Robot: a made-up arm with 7 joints. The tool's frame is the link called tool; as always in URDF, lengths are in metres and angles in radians. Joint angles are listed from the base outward.
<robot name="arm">
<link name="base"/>
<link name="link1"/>
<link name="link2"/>
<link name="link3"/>
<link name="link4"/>
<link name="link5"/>
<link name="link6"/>
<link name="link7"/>
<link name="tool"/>
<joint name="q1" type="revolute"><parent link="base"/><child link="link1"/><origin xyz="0 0 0.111" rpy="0 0 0"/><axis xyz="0 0 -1"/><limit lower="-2.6" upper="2.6"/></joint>
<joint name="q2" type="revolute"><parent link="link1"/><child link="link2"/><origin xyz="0.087 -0.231 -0.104" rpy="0 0 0"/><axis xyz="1 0 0"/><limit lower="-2.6" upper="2.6"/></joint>
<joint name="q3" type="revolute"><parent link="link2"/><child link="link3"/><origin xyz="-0.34 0.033 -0.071" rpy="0 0 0"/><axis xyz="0 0 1"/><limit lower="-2.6" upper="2.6"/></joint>
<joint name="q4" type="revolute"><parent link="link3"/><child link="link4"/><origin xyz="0.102 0.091 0.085" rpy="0 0 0"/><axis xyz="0 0 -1"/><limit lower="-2.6" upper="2.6"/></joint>
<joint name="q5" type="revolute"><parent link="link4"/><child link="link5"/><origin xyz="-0.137 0.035 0.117" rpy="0 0 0"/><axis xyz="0 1 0"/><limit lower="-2.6" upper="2.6"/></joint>
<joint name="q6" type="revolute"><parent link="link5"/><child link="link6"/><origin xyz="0.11 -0.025 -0.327" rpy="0 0 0"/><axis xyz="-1 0 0"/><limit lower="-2.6" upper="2.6"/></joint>
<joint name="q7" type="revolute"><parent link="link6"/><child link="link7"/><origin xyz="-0.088 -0.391 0.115" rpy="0 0 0"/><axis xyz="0 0 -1"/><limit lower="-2.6" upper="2.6"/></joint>
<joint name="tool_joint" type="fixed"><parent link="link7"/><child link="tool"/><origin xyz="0.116 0.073 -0.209" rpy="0 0 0"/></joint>
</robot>
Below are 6 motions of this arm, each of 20 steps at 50 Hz.
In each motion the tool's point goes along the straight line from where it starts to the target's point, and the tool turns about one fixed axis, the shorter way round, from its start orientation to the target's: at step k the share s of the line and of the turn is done. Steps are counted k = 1, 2, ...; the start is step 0. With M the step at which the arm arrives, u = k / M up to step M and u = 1 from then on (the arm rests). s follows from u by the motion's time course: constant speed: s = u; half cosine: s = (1 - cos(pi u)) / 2; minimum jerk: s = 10 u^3 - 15 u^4 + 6 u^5.
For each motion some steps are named. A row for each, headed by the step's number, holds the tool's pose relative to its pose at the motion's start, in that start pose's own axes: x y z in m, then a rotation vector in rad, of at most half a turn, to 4 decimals.
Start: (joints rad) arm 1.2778 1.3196 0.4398 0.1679 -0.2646 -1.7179 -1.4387
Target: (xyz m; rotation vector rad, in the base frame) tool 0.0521 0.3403 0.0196 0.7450 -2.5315 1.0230
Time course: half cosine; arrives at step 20
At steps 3, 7, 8, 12, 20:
3: 0.0058 0.0051 0.0080 0.0219 0.0145 -0.0196
7: 0.0290 0.0257 0.0401 0.1096 0.0726 -0.0983
8: 0.0366 0.0325 0.0508 0.1388 0.0919 -0.1244
12: 0.0694 0.0615 0.0961 0.2629 0.1741 -0.2356
20: 0.1061 0.0940 0.1469 0.4016 0.2660 -0.3600

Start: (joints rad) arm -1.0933 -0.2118 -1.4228 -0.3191 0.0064 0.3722 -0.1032
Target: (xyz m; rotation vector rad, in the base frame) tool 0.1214 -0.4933 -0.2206 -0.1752 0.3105 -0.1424
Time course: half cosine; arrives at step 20
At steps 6, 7, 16, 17, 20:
6: -0.0173 0.0267 -0.0063 0.0610 0.1018 -0.0221
7: -0.0230 0.0353 -0.0083 0.0808 0.1349 -0.0293
16: -0.0761 0.1171 -0.0274 0.2676 0.4468 -0.0972
17: -0.0795 0.1224 -0.0287 0.2797 0.4671 -0.1016
20: -0.0841 0.1295 -0.0303 0.2958 0.4940 -0.1074

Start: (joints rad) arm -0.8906 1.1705 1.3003 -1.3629 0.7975 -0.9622 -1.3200
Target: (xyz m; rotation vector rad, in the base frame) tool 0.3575 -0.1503 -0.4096 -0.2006 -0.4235 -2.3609
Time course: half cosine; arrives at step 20
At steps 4, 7, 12, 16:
4: 0.0244 0.0280 -0.0247 0.0173 -0.0302 -0.0533
7: 0.0699 0.0799 -0.0706 0.0495 -0.0864 -0.1524
12: 0.1675 0.1916 -0.1693 0.1188 -0.2071 -0.3653
16: 0.2314 0.2648 -0.2340 0.1641 -0.2862 -0.5048

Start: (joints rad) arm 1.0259 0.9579 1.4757 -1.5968 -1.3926 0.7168 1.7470
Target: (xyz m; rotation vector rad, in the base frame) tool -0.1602 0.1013 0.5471 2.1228 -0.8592 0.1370
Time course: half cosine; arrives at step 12
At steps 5, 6, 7, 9, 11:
5: 0.0039 -0.0048 0.0311 0.0317 -0.0792 -0.0209
6: 0.0053 -0.0065 0.0419 0.0428 -0.1069 -0.0282
7: 0.0067 -0.0082 0.0528 0.0538 -0.1345 -0.0355
9: 0.0090 -0.0111 0.0716 0.0730 -0.1824 -0.0482
11: 0.0104 -0.0128 0.0824 0.0841 -0.2101 -0.0555

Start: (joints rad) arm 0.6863 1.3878 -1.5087 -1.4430 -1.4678 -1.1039 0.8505
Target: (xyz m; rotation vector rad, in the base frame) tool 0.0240 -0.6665 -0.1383 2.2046 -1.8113 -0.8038
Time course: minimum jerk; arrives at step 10
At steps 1, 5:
1: 0.0000 0.0004 0.0000 0.0002 -0.0003 0.0001
5: -0.0011 0.0207 0.0015 0.0089 -0.0155 0.0065

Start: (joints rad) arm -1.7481 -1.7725 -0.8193 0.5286 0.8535 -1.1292 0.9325
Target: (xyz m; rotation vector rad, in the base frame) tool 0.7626 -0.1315 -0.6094 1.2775 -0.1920 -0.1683
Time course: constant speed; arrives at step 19
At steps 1, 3, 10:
1: -0.0071 -0.0043 -0.0044 0.0096 -0.0003 -0.0036
3: -0.0213 -0.0130 -0.0132 0.0289 -0.0008 -0.0109
10: -0.0710 -0.0434 -0.0440 0.0964 -0.0026 -0.0364

